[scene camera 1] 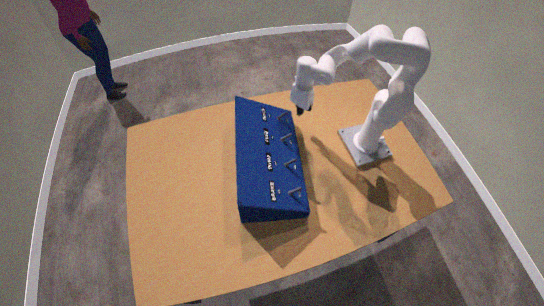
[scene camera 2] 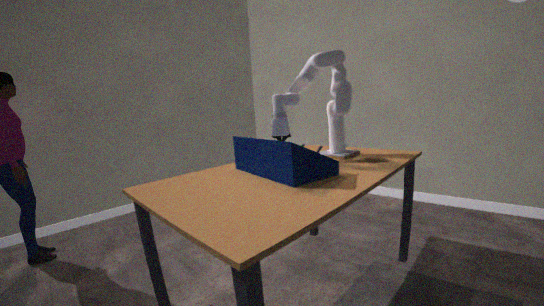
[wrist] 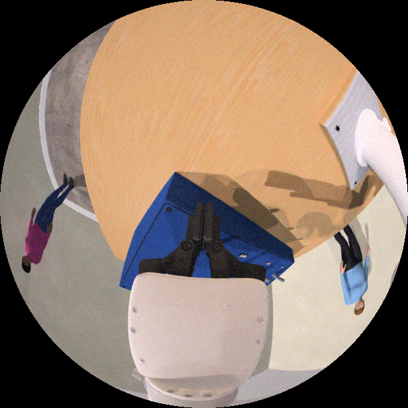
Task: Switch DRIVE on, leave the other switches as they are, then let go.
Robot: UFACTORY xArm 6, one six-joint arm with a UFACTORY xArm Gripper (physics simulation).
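Frame: origin at the arm's base, x up, y ahead, z left, level; metres.
Seen in the pictures: gripper, between the fingertips: (scene camera 1: 299, 113); arm's base, origin of its link: (scene camera 1: 365, 143) (scene camera 2: 337, 152).
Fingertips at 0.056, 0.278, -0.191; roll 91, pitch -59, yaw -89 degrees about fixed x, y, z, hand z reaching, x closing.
Offsets run from my fingertips to a thing's top centre, as dx, dy, dz. Level surfaces: height alone.
The blue sloped switch panel (scene camera 1: 254, 170) (scene camera 2: 265, 157) (wrist: 150, 240) stands on the table. The DRIVE switch @(+0.052, +0.088, +0.019) (scene camera 1: 283, 118) is at its far end in scene camera 1. The FEED switch @(+0.052, +0.108, +0.137) (scene camera 1: 286, 139), PUMP switch @(+0.052, +0.127, +0.256) (scene camera 1: 290, 165) and BRAKE switch @(+0.052, +0.147, +0.374) (scene camera 1: 296, 193) follow in a row. All four levers look alike there, leaning toward the low edge; the small ON/OFF marks are too blurred to read. My gripper (scene camera 1: 301, 112) (wrist: 204, 210) is shut and empty, just off the panel's low edge beside DRIVE, apart from the lever. In the wrist view the fingers hide the DRIVE area; in scene camera 2 the panel hides the fingertips.
The panel rests on the wooden table @(dx -0.078) (scene camera 1: 175, 200) (scene camera 2: 215, 220) (wrist: 200, 75). The arm's base plate (scene camera 1: 367, 159) (wrist: 345, 140) is on the low-edge side. A person in a pink top (scene camera 1: 72, 15) (scene camera 2: 11, 130) (wrist: 37, 240) stands beyond the table; another in blue (wrist: 355, 280) shows in the wrist view.
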